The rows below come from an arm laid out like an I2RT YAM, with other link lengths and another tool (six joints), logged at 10 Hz.
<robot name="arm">
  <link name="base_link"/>
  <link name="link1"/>
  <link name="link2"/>
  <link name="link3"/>
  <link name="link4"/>
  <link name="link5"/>
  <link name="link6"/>
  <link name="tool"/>
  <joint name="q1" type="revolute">
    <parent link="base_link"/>
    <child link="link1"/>
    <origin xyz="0 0 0.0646"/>
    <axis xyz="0 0 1"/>
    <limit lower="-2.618" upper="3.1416"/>
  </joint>
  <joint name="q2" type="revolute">
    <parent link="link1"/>
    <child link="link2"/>
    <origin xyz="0.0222 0.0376 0.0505" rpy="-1.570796 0 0"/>
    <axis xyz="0 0 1"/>
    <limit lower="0" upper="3.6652"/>
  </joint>
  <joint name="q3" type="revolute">
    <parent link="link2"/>
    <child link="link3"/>
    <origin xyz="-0.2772 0 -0.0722" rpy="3.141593 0 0"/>
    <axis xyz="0 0 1"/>
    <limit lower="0" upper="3.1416"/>
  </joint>
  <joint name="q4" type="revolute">
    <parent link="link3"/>
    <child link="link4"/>
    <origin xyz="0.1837 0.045 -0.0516"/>
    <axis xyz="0 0 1"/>
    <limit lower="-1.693" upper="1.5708"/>
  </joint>
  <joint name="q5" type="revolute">
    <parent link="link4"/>
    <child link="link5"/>
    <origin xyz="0.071 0.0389 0.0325" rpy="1.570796 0 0"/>
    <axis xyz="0 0 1"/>
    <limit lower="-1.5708" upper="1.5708"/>
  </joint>
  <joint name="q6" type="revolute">
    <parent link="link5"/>
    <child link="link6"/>
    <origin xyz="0.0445 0 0.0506" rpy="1.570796 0 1.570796"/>
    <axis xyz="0 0 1"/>
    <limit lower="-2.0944" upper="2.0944"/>
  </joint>
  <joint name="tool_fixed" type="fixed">
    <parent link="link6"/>
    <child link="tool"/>
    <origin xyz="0 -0.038 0.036" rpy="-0.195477 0 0.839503"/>
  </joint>
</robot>
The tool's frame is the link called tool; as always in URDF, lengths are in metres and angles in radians.
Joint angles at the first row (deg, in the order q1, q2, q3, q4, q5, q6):
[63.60, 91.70, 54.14, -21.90, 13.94, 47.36]
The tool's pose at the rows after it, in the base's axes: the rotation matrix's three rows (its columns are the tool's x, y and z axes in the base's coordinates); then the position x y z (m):
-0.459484 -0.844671 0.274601; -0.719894 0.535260 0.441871; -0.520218 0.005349 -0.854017; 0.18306 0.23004 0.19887
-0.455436 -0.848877 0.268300; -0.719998 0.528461 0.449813; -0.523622 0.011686 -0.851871; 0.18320 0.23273 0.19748
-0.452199 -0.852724 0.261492; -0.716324 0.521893 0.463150; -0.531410 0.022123 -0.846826; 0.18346 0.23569 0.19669
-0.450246 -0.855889 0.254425; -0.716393 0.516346 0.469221; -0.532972 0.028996 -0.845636; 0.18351 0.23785 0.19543
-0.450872 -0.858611 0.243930; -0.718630 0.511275 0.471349; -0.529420 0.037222 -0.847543; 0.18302 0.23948 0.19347
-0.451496 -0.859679 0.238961; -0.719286 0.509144 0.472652; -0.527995 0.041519 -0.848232; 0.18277 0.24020 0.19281
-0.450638 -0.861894 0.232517; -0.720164 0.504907 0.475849; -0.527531 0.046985 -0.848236; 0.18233 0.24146 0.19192
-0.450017 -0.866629 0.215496; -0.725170 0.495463 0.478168; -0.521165 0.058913 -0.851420; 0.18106 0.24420 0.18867
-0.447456 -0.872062 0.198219; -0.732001 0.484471 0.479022; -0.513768 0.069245 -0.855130; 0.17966 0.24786 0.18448
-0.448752 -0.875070 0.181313; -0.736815 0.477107 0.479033; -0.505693 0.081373 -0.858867; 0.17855 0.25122 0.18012
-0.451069 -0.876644 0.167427; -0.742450 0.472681 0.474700; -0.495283 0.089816 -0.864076; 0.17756 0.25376 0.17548
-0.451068 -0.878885 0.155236; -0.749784 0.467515 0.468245; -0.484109 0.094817 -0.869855; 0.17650 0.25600 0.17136
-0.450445 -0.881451 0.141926; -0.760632 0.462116 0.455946; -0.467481 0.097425 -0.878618; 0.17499 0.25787 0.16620
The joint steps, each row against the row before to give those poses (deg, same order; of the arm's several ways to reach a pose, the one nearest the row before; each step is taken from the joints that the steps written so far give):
[0.09, 0.14, -0.19, -0.05, 0.10, 0.03]
[0.08, 0.44, -0.03, 0.78, -0.49, -0.16]
[0.04, 0.37, -0.02, 0.99, -0.66, -0.05]
[0.05, 0.38, 0.01, 0.53, -0.49, -0.07]
[0.10, 0.40, 0.00, 0.20, -0.54, 0.04]
[0.04, 0.15, 0.05, 0.02, -0.27, 0.05]
[0.10, 0.21, 0.01, 0.20, -0.36, 0.01]
[0.25, 0.64, -0.03, 0.30, -0.81, 0.04]
[0.36, 0.90, -0.02, 0.50, -0.72, 0.00]
[0.30, 0.95, 0.03, 0.43, -0.73, 0.20]
[0.27, 0.94, -0.03, 0.30, -0.49, 0.21]
[0.27, 0.86, 0.04, 0.11, -0.34, 0.06]
[0.34, 0.97, -0.02, -0.08, -0.25, 0.00]

